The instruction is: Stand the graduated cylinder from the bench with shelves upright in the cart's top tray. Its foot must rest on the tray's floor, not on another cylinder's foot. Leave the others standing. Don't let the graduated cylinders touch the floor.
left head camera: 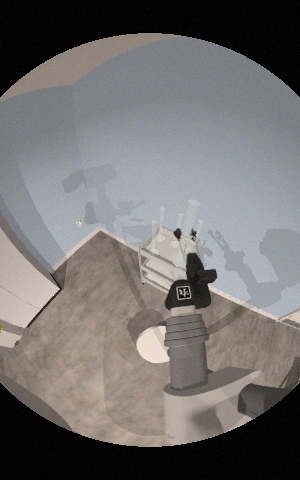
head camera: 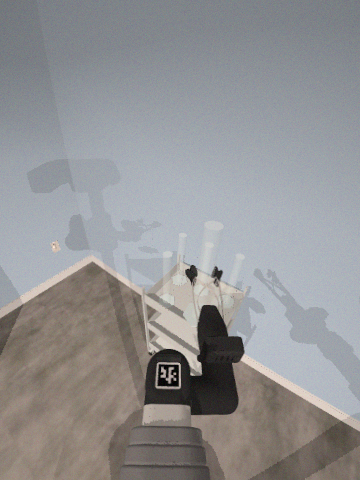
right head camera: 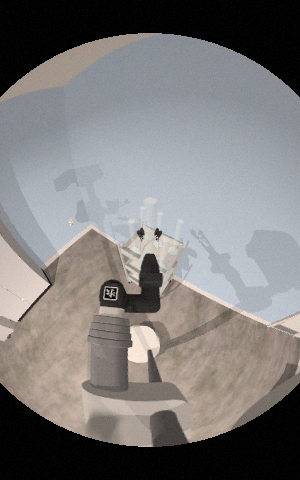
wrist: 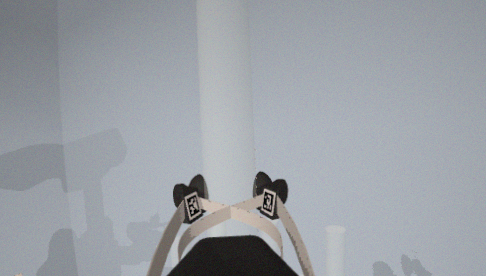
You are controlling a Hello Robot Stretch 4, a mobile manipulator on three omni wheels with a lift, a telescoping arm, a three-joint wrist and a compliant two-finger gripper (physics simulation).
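Seen in the pictures: gripper, fingertip midpoint: [left head camera: 183,229] [head camera: 203,267] [right head camera: 148,228] [wrist: 230,187]; robot's base, origin of the base link: [left head camera: 156,343] [right head camera: 139,342].
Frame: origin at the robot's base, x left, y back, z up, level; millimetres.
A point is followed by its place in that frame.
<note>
My gripper [head camera: 204,274] {x -90, y -506, z 1144 mm} [left head camera: 185,233] {x -90, y -506, z 1144 mm} [right head camera: 149,233] {x -90, y -506, z 1144 mm} [wrist: 230,187] {x -90, y -506, z 1144 mm} is shut on a wide, translucent graduated cylinder [head camera: 212,237] {x -85, y -447, z 1289 mm} [left head camera: 192,215] {x -86, y -446, z 1265 mm} [right head camera: 150,210] {x -91, y -446, z 1280 mm} [wrist: 227,100] {x -90, y -445, z 1224 mm}, which is about upright. Its pale foot shows in the head view below the fingers, over the near part of the cart's top tray. I cannot tell whether the foot touches the tray; the gripper body partly hides it. Several thinner cylinders stand in the tray, among them one at the left [head camera: 167,267] {x 21, y -748, z 908 mm} [left head camera: 154,230] {x 21, y -748, z 906 mm} and one at the right [head camera: 237,270] {x -308, y -752, z 901 mm} [wrist: 335,250] {x -303, y -753, z 931 mm}. The white cart [head camera: 145,320] {x 148, y -751, z 458 mm} [left head camera: 141,265] {x 134, y -750, z 438 mm} has lower shelves.
A blue-grey wall [head camera: 180,125] {x -10, y -1120, z 1458 mm} with robot shadows rises behind the cart. A small wall plate [head camera: 55,246] {x 1134, y -1521, z 380 mm} is at the left. A round white object [left head camera: 151,345] {x 58, y 10, z 187 mm} [right head camera: 144,344] {x -57, y 8, z 187 mm} is on the brown floor [head camera: 60,380] {x 751, y -532, z -28 mm}. White furniture [left head camera: 25,280] {x 1392, y -402, z 584 mm} stands at the left.
</note>
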